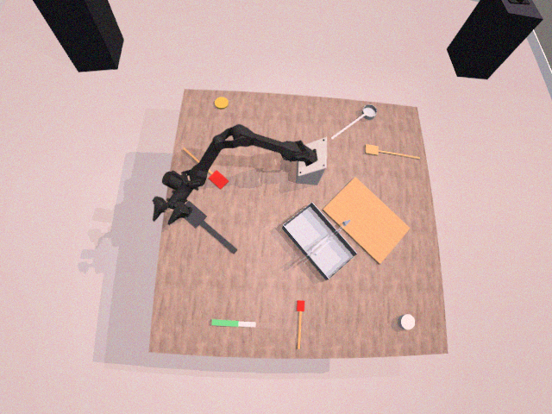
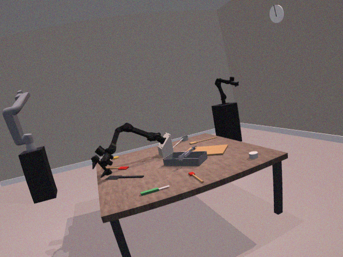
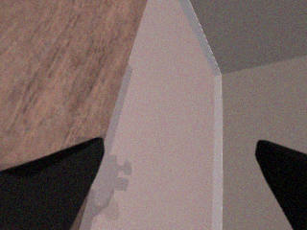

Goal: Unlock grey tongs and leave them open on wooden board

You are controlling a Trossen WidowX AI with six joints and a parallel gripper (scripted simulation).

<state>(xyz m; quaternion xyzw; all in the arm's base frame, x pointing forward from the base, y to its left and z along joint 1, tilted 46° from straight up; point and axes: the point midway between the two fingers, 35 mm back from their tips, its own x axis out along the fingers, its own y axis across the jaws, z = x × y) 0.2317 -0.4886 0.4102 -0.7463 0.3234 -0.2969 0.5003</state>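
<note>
My gripper tip is 690 mm to the right of the tong arm, 110 mm short of it and 10 mm above it. From my gripper tip the other things lie so: grey roasting tin: 680 mm to the left, 90 mm ahead, 60 mm below; red spatula: 270 mm behind, 190 mm to the left, 80 mm below; black spatula: 180 mm to the left, 80 mm below, 10 mm behind.
</note>
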